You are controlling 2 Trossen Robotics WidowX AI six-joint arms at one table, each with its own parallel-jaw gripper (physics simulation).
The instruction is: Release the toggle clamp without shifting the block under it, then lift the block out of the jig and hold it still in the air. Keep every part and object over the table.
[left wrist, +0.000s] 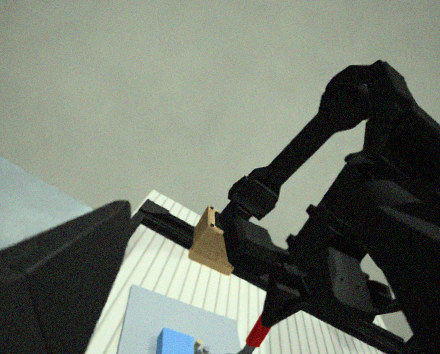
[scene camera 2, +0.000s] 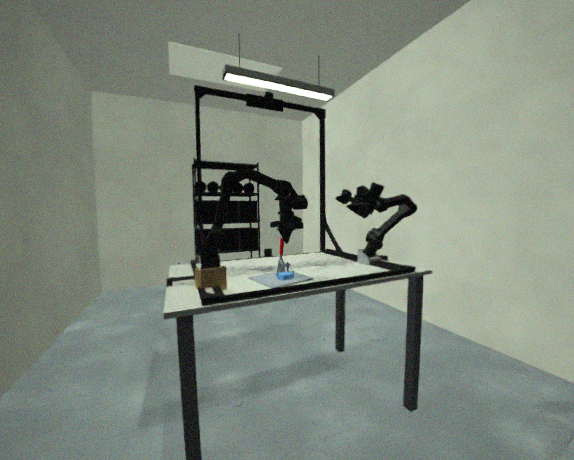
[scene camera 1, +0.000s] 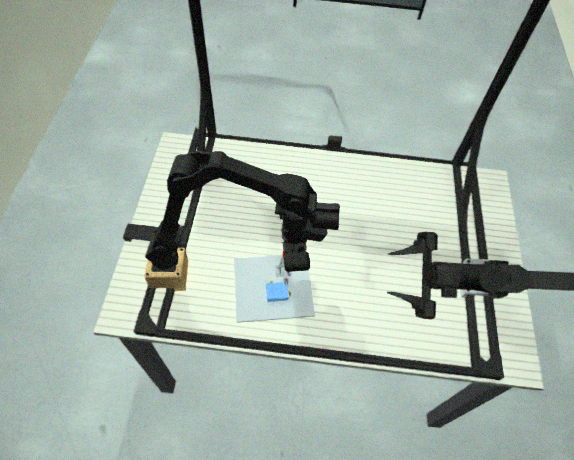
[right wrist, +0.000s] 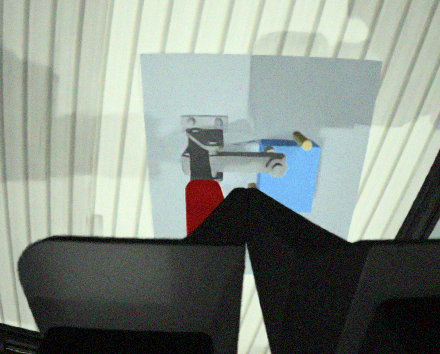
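Seen in the pictures: left gripper, fingertip midpoint: (left wrist: 251, 216) (scene camera 2: 341, 202) (scene camera 1: 387, 273); right gripper, fingertip midpoint: (left wrist: 264, 324) (scene camera 2: 286, 243) (scene camera 1: 293, 252) (right wrist: 244, 199); left arm's base, link origin: (scene camera 2: 369, 253); right arm's base, link origin: (left wrist: 226, 226) (scene camera 2: 210, 267) (scene camera 1: 164, 262).
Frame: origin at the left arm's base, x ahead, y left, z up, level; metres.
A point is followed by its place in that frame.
Observation:
The blue block (scene camera 1: 277, 291) {x 0.588, y 0.064, z -0.027 m} (scene camera 2: 285, 275) {x 0.602, y 0.084, z -0.030 m} (left wrist: 175, 342) {x 0.598, y 0.066, z -0.027 m} (right wrist: 297, 177) {x 0.584, y 0.067, z -0.027 m} lies flat on the grey jig plate (scene camera 1: 250, 302) {x 0.663, y 0.092, z -0.049 m} (left wrist: 142, 310) {x 0.651, y 0.121, z -0.049 m} (right wrist: 195, 80) {x 0.520, y -0.028, z -0.049 m}, beside brass pins (right wrist: 302, 141) {x 0.551, y 0.061, z -0.019 m}. The toggle clamp (scene camera 2: 281, 260) {x 0.569, y -0.016, z 0.016 m} (right wrist: 200, 155) {x 0.563, y -0.015, z 0.014 m} has its red handle upright and its bar's tip over the block. My right gripper (scene camera 2: 286, 241) {x 0.551, y 0.005, z 0.098 m} (right wrist: 244, 199) {x 0.551, y 0.005, z 0.098 m} is shut and empty, its tips close to the handle's upper end, which they partly hide in both wrist views; contact cannot be told. My left gripper (scene camera 1: 389, 273) {x 0.350, y 0.153, z 0.286 m} is wide open and empty, well away from the jig on the other side of the table.
A tan box-shaped base block (scene camera 1: 167, 280) {x 0.892, y 0.064, z 0.013 m} (scene camera 2: 210, 278) {x 0.915, y 0.066, z -0.003 m} (left wrist: 210, 252) {x 0.853, y 0.028, z -0.020 m} is under the right arm's base. A black frame rail (scene camera 1: 320, 350) {x 0.466, y 0.226, z -0.037 m} runs along the table's near edge, and black posts (scene camera 1: 201, 75) {x 0.846, y -0.510, z 0.237 m} rise at the far corners. The right arm reaches over the plate.

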